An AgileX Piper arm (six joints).
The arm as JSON. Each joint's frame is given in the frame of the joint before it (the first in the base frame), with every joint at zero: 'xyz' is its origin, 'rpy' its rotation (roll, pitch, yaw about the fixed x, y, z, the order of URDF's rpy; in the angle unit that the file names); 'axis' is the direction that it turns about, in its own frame. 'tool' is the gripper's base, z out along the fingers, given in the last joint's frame.
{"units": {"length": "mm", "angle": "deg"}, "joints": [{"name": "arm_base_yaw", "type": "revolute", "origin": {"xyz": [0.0, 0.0, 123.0], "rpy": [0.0, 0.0, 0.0]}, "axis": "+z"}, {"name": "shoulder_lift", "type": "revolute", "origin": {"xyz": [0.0, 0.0, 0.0], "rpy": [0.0, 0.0, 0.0]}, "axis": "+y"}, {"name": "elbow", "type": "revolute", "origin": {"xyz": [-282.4, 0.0, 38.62], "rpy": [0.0, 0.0, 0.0]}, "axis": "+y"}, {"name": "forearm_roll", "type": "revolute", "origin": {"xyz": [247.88, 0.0, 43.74], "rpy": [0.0, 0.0, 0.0]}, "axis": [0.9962, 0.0, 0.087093]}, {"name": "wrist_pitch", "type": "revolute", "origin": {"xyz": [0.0, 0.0, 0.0], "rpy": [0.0, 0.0, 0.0]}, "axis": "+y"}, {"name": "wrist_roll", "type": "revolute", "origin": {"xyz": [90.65, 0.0, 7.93], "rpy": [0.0, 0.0, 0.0]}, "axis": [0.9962, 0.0, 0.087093]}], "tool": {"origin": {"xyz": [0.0, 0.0, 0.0], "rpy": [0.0, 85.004, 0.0]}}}
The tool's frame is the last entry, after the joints.
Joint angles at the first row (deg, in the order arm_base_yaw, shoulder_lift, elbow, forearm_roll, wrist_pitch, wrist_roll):
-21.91 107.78 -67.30 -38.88 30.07 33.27
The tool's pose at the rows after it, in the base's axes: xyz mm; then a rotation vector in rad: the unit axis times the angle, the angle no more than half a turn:
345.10, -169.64, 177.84, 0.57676, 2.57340, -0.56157
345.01, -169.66, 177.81, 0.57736, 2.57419, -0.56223
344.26, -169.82, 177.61, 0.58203, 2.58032, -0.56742
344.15, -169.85, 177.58, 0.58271, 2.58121, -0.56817
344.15, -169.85, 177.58, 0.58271, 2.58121, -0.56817
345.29, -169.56, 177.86, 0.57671, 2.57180, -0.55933
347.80, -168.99, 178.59, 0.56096, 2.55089, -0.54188
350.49, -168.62, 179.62, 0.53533, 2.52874, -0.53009
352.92, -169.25, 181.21, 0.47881, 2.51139, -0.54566
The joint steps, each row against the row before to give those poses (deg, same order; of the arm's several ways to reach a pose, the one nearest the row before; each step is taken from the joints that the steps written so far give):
0.00 0.00 0.00 0.00 0.01 0.00
0.00 0.00 0.00 0.00 0.06 0.00
0.00 0.00 0.00 0.00 0.50 0.00
0.00 0.00 0.00 0.00 0.07 0.00
0.00 0.00 0.00 0.00 0.00 0.00
0.00 0.00 0.00 0.06 -0.76 0.00
0.00 0.00 0.00 0.00 -1.68 0.00
0.00 0.00 0.00 -0.47 -1.83 0.00
0.00 0.00 0.00 -2.23 -1.60 0.00

